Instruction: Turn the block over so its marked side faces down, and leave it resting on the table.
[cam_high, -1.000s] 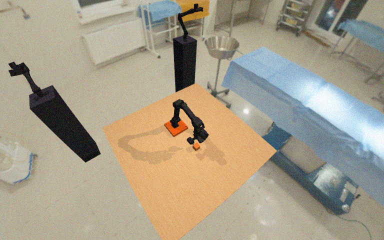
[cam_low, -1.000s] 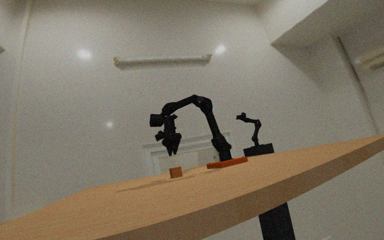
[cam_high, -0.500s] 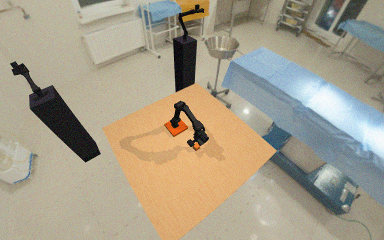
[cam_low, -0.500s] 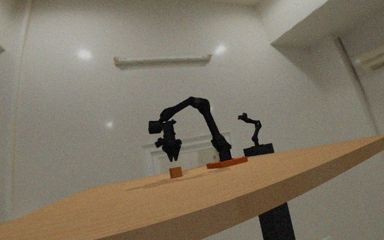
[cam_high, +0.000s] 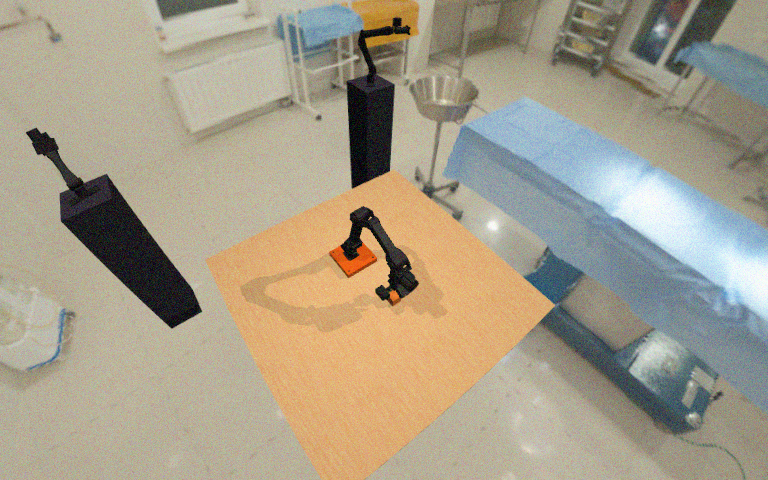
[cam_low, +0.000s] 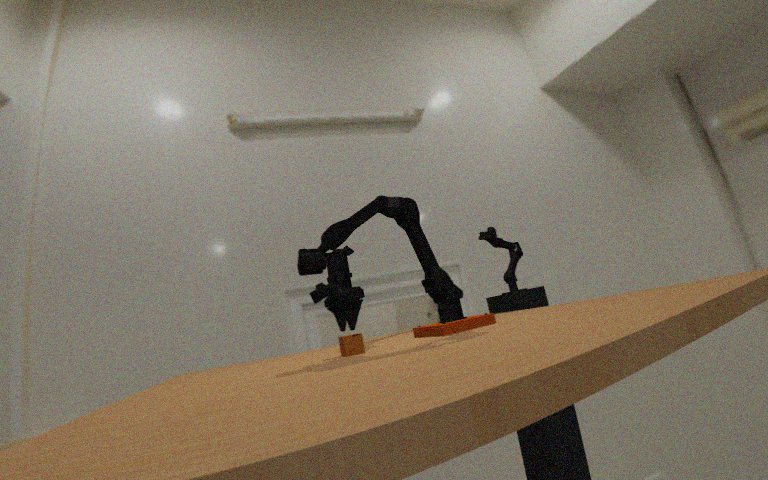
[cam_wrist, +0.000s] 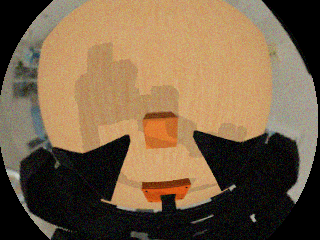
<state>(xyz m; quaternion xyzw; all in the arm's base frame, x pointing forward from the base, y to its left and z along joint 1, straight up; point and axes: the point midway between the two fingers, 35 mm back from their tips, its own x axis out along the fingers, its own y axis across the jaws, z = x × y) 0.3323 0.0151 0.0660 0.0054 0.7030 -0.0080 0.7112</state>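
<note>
Right now the orange block is 2 cm behind my gripper tip and 4 cm below it.
</note>
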